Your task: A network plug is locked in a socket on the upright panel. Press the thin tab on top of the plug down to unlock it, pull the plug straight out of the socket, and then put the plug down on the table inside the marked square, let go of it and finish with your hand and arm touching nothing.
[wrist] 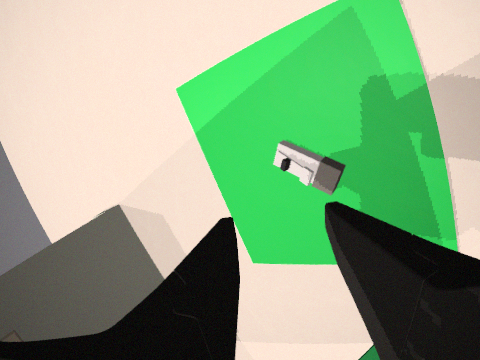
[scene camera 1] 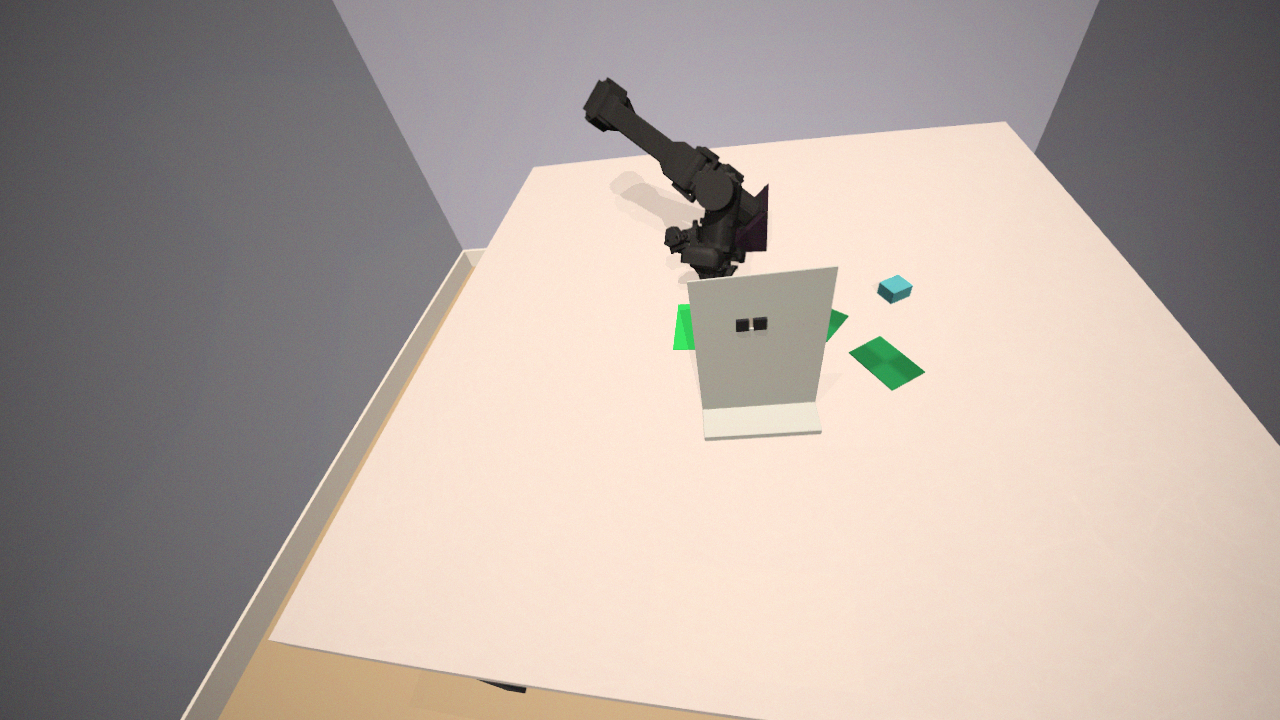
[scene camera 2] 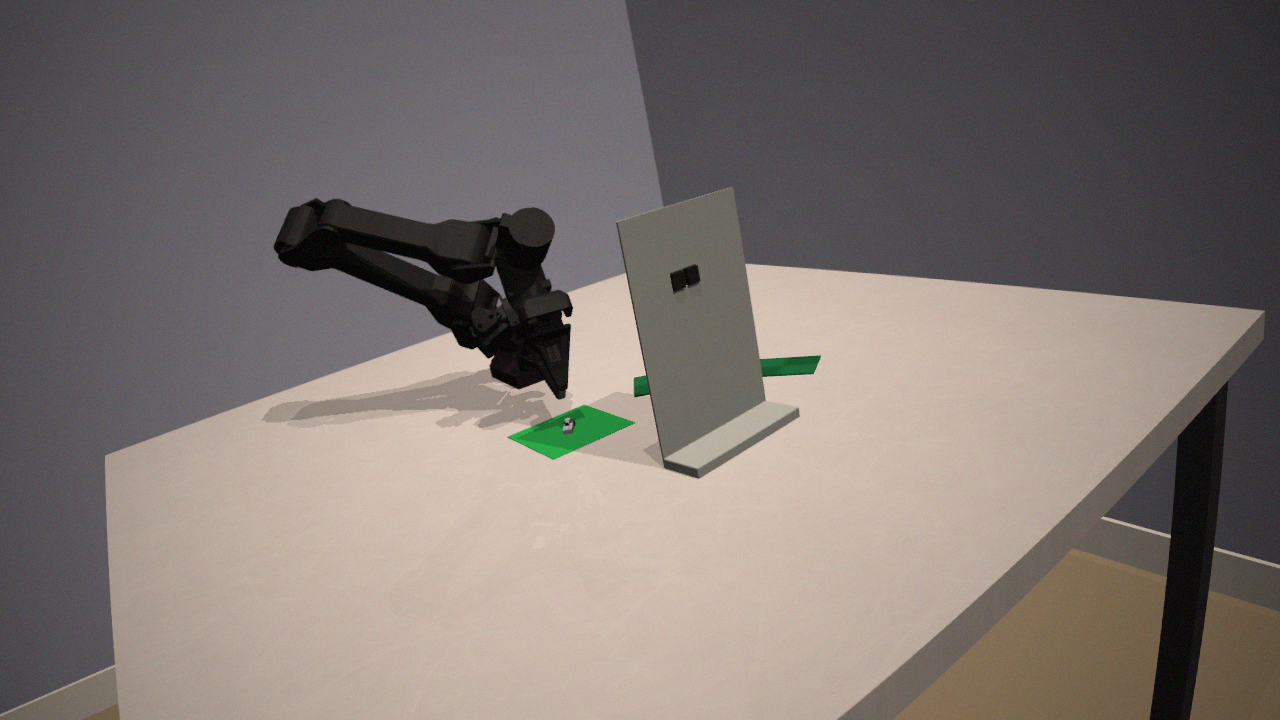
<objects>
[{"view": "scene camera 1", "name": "grey upright panel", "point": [760, 338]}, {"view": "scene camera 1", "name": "bright green marked square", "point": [683, 340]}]
</objects>
